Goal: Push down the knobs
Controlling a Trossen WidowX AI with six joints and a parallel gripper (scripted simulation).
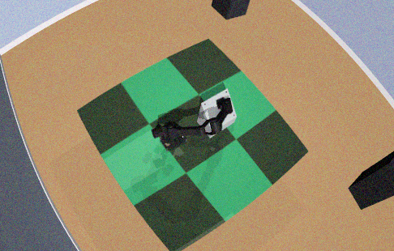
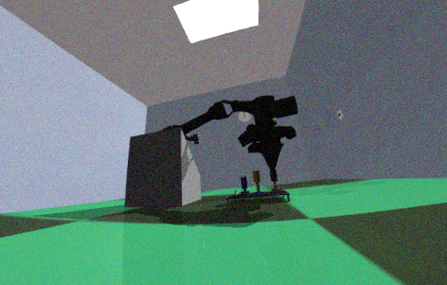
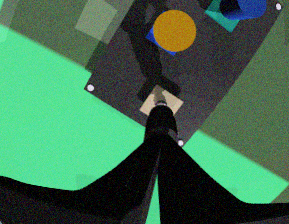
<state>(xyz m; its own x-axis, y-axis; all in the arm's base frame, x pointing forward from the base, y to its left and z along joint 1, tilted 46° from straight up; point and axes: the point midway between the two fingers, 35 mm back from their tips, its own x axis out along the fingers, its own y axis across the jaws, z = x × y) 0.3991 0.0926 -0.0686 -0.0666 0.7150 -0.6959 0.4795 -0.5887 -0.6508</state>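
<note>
My gripper tip is now 2 cm above the black knob. The rest, counted from my gripper tip: blue knob (9 cm behind, 3 cm below).
</note>
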